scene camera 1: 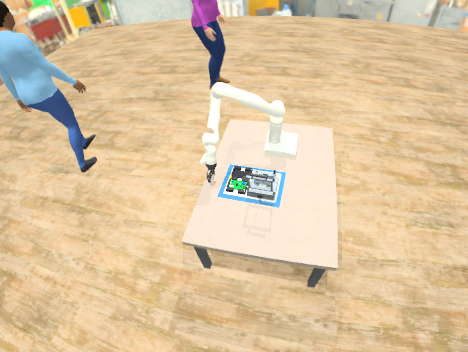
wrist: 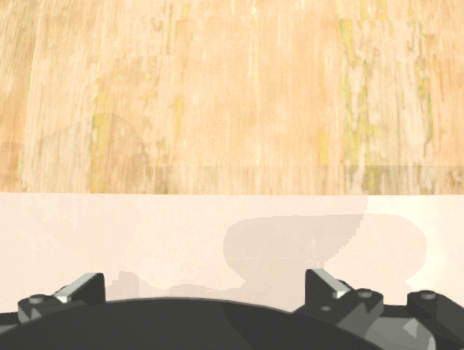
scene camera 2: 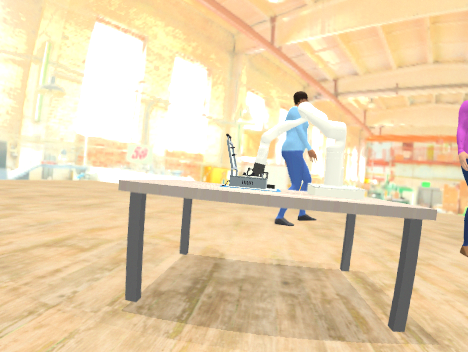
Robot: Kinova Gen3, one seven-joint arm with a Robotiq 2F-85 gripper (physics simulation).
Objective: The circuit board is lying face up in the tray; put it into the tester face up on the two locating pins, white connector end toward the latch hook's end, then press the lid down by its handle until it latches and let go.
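Frame: origin at the arm's base, x left, y ahead, z down, level; centimetres.
Seen in the pictures: gripper, fingertip midpoint: (scene camera 1: 211, 178) (wrist: 205, 294); arm's base at its link origin: (scene camera 1: 274, 139) (scene camera 2: 332, 185).
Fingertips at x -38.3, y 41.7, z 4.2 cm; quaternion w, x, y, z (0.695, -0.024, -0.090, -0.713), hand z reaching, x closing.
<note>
Pixels of each thing's top centre, then the offset from my fingertips to it. "spot": a spot on its surface instead. Level surfaces: height alone.
- green circuit board at its top centre: (scene camera 1: 237, 183) dy +3.3, dx +19.5, dz -1.4 cm
- dark tray at a spot on its surface: (scene camera 1: 242, 173) spot: dy -7.3, dx +20.5, dz -0.5 cm
- handle at a spot on its surface: (scene camera 2: 228, 136) spot: dy +14.4, dx +40.4, dz -24.7 cm
- blue-bordered mat at its surface level: dz +1.1 cm
The green circuit board (scene camera 1: 238, 185) lies face up in the dark tray (scene camera 1: 242, 173), left of the tester; its connector end is too small to make out. The grey tester (scene camera 1: 263, 186) (scene camera 2: 248, 182) has its lid (scene camera 2: 232, 156) standing open and steep, with the handle (scene camera 2: 228, 136) at the top. My gripper (scene camera 1: 210, 179) (scene camera 2: 257, 175) (wrist: 205, 294) is open and empty. It is left of the tray, low near the table's left edge, apart from the board. In scene camera 2 it is partly hidden behind the tester. The locating pins and latch hook cannot be made out.
The tray and tester stand on a blue-bordered mat (scene camera 1: 282, 190) on the table (scene camera 1: 305, 220) (scene camera 2: 200, 193). The table edge crosses the wrist view, with floor beyond. The arm's white base (scene camera 1: 281, 145) (scene camera 2: 335, 191) stands behind. Two people stand on the floor beyond the table.
</note>
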